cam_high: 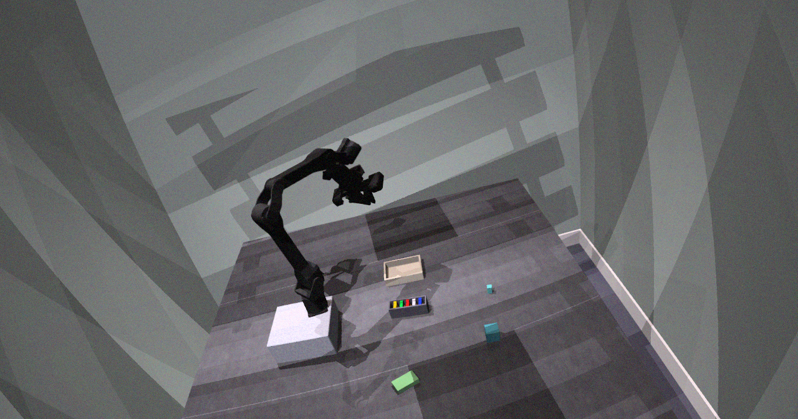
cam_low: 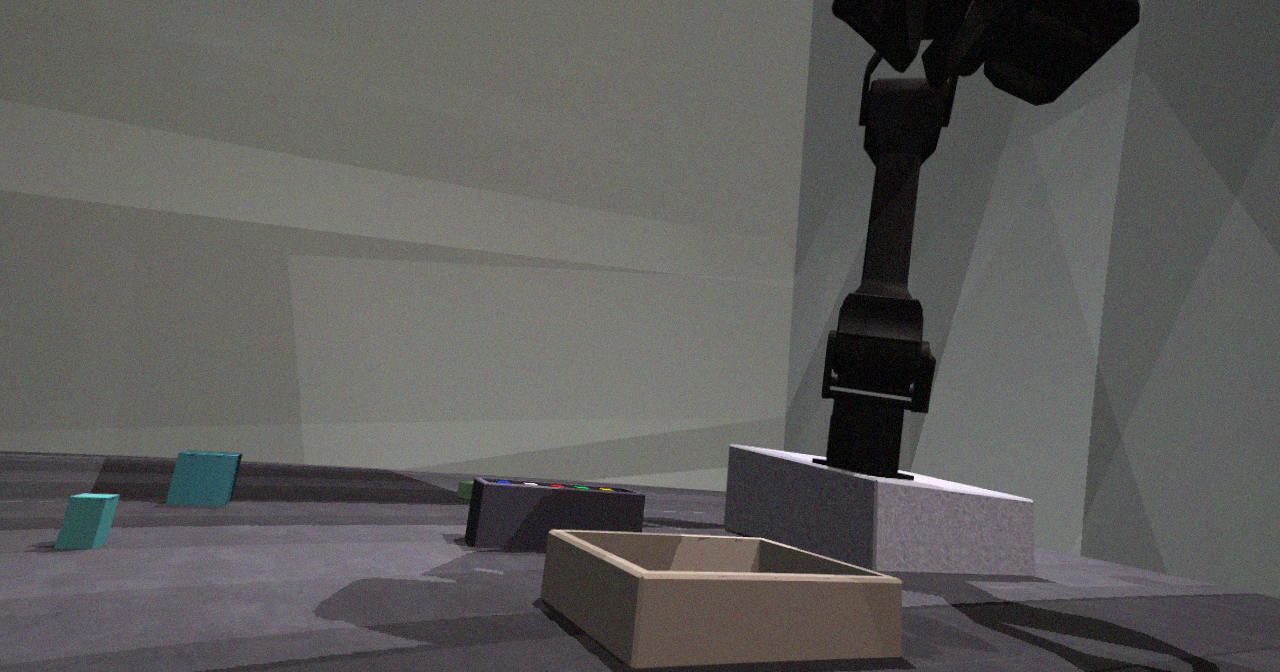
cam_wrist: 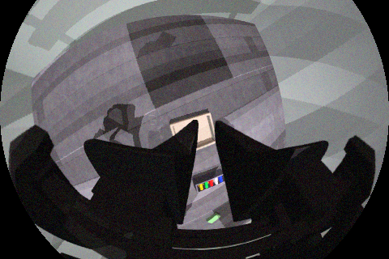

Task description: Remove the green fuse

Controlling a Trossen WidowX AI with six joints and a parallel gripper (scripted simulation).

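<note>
Now: gripper tip 270 mm to the left of the green fuse, 240 mm above it and 20 mm past it. The rest, counted from my gripper tip: tan tray: 260 mm below, 80 mm to the right, 30 mm ahead; then red fuse: 270 mm to the right, 240 mm below, 10 mm behind; then yellow fuse: 260 mm to the right, 240 mm below, 40 mm behind.
</note>
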